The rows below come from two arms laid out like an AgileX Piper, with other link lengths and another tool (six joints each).
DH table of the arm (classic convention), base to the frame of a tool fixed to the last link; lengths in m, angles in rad. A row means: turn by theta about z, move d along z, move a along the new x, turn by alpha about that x. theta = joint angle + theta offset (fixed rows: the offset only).
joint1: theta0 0  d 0.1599  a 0  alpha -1.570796
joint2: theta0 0.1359  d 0  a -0.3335  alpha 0
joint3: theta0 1.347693  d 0  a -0.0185  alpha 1.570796
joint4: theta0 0  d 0.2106  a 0  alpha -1.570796
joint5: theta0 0  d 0  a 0  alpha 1.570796
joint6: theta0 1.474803  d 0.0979  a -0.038  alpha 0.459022
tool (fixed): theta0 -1.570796  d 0.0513  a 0  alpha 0
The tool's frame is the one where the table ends.
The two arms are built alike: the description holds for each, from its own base.
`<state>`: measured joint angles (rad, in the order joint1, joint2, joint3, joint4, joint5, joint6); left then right.
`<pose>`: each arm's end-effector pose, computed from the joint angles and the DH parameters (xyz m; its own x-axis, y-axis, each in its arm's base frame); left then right.
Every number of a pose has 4 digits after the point.
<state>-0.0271 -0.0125 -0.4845 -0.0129 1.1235 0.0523 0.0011 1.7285 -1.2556 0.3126 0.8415 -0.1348</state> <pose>-0.0542 -0.0393 0.2410 -0.8411 -0.0162 -0.5406 0.0117 0.9988 -0.0482 0.3317 -0.0040 0.2702 -0.9900 -0.1190 0.0760 -0.1010 0.9731 0.2072</pose>
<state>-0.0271 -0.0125 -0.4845 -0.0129 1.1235 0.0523 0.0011 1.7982 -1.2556 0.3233 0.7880 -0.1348</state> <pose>-0.0542 -0.0393 0.2410 -0.8411 -0.0162 -0.5406 0.0117 0.9988 -0.0482 0.3460 -0.0042 0.2482 -0.9905 -0.0998 0.0944 -0.0780 0.9742 0.2117</pose>
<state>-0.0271 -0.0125 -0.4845 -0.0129 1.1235 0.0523 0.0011 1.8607 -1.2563 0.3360 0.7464 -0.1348</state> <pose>-0.0542 -0.0393 0.2410 -0.8411 -0.0162 -0.5406 0.0117 0.9988 -0.0482 0.3568 -0.0040 0.2275 -0.9898 -0.0826 0.1162 -0.0558 0.9744 0.2180</pose>
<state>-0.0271 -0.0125 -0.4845 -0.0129 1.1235 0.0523 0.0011 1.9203 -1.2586 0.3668 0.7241 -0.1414</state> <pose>-0.0542 -0.0393 0.2410 -0.8411 -0.0162 -0.5406 0.0117 0.9988 -0.0482 0.3640 -0.0013 0.2070 -0.9864 -0.0691 0.1491 -0.0318 0.9704 0.2392</pose>
